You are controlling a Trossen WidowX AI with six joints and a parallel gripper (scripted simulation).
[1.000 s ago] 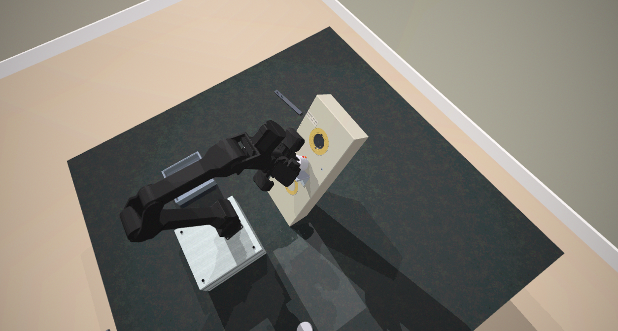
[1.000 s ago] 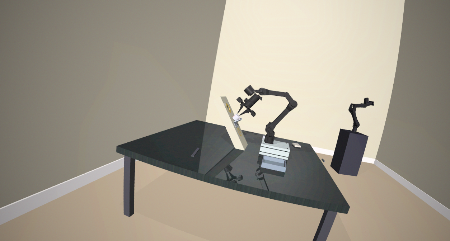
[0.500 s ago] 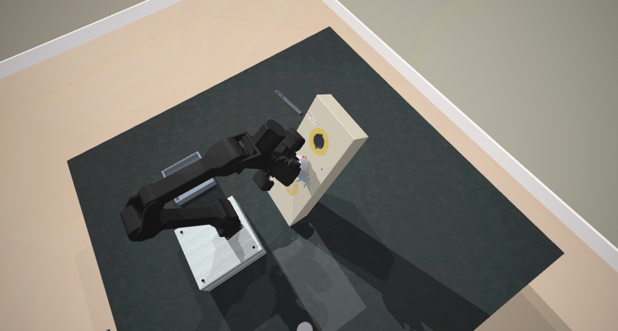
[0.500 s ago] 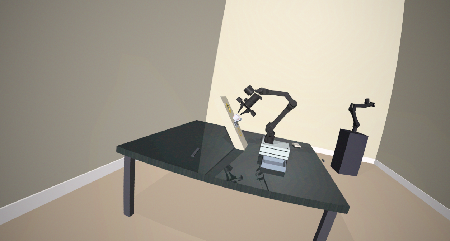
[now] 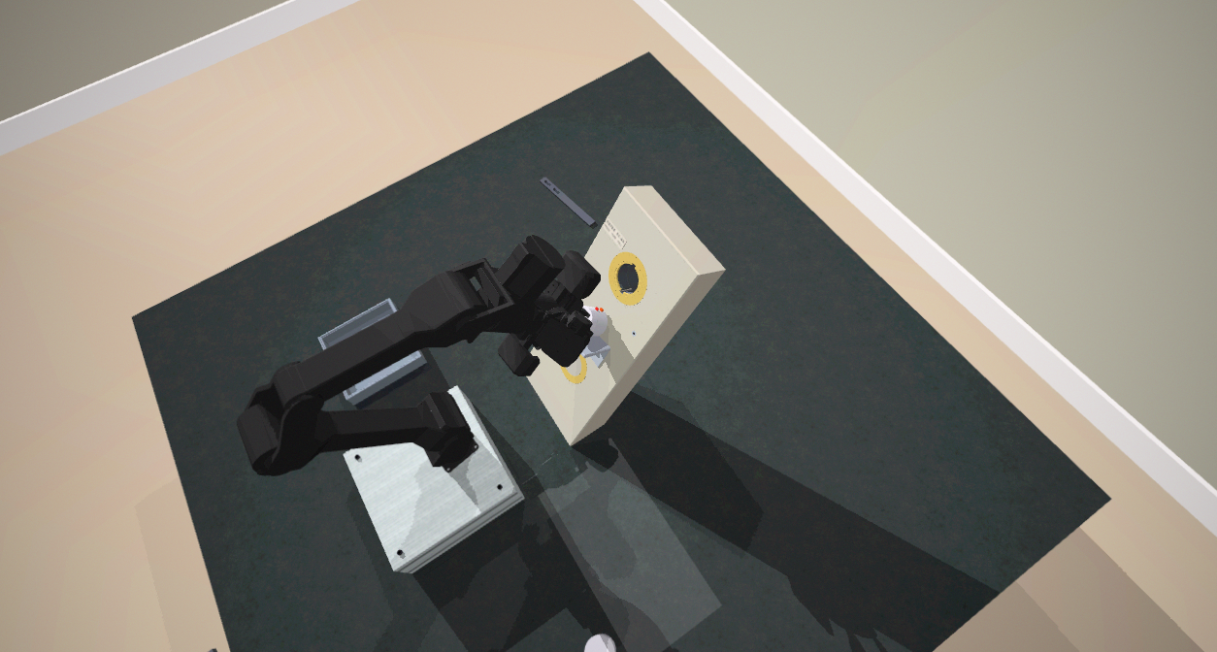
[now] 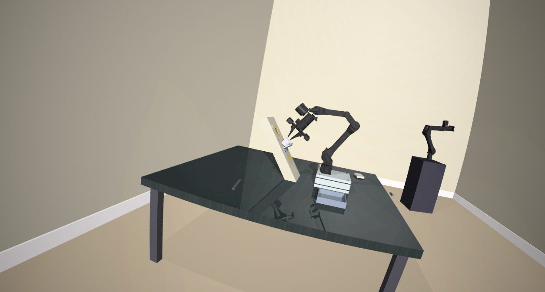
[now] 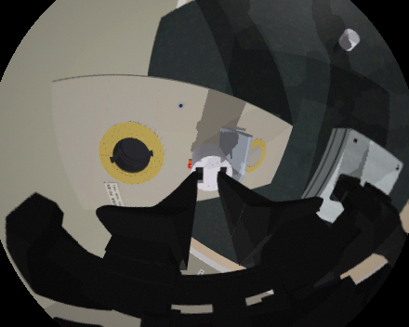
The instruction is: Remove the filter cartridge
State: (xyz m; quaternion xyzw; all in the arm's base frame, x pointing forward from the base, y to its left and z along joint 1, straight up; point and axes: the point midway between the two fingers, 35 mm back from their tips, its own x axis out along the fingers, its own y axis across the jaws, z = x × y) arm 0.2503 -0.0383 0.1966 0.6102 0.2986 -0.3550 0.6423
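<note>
My gripper tip is 1 cm short of the round filter cartridge and 2 cm above it. From my gripper tip the other things lie so: grey bracket: 7 cm below.
</note>
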